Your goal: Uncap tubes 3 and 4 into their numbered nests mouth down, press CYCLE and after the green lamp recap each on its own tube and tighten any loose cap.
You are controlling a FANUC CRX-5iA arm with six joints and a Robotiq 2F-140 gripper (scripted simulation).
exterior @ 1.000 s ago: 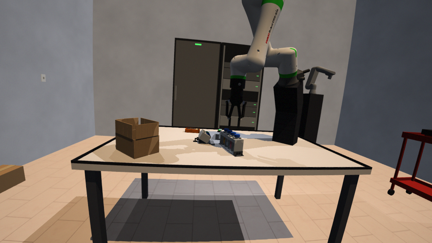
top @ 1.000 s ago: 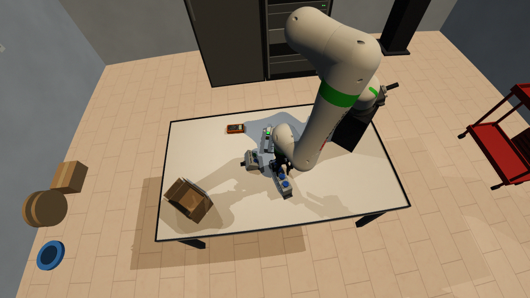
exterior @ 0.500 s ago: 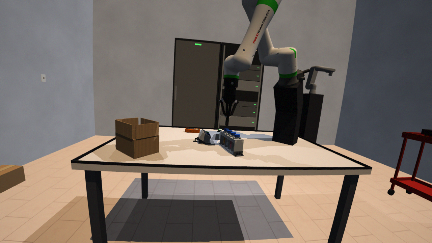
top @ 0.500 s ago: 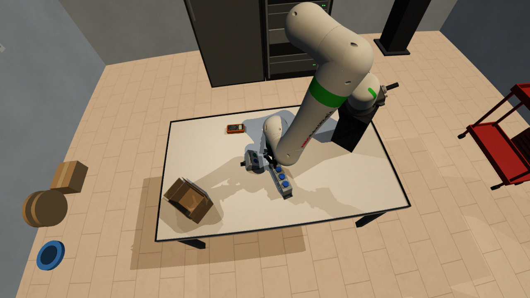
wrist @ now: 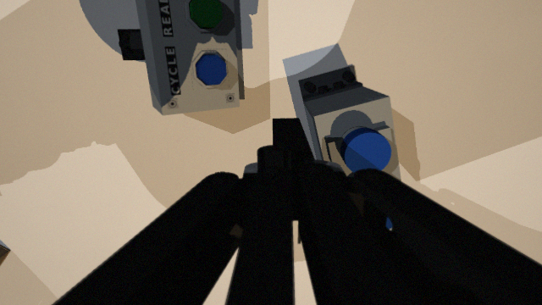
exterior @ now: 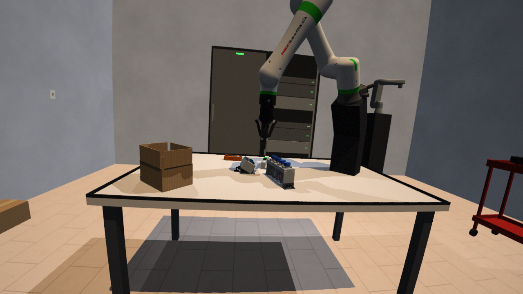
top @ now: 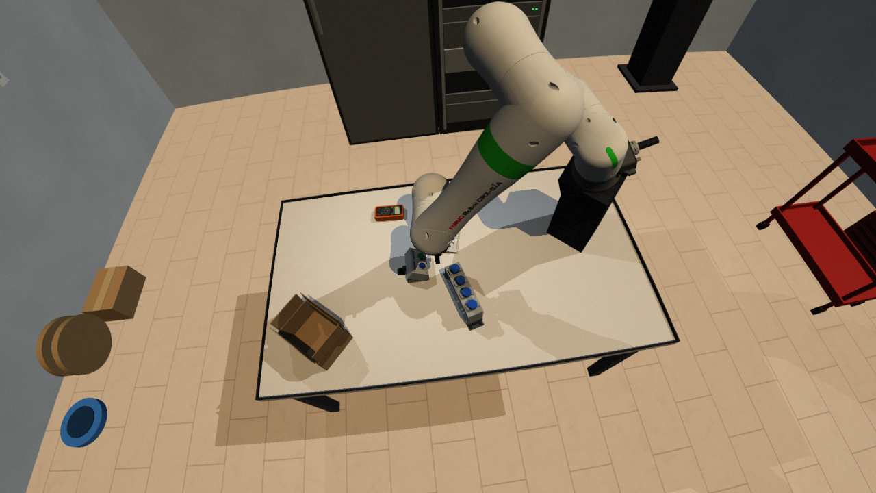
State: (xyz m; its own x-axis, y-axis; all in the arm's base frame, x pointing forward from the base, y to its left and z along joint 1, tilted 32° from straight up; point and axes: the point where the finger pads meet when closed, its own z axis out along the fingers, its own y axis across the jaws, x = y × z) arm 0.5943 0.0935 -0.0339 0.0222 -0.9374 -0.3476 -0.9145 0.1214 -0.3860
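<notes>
The green ready key is 60 mm ahead of my hand, 80 mm to the right of it and 120 mm below it. From my hand the other things lie so: blue cycle key: 60 mm ahead, 40 mm to the right, 120 mm below; key housing: 80 mm ahead, 60 mm to the right, 130 mm below; blue cap: 80 mm behind, 70 mm to the left, 70 mm below.
</notes>
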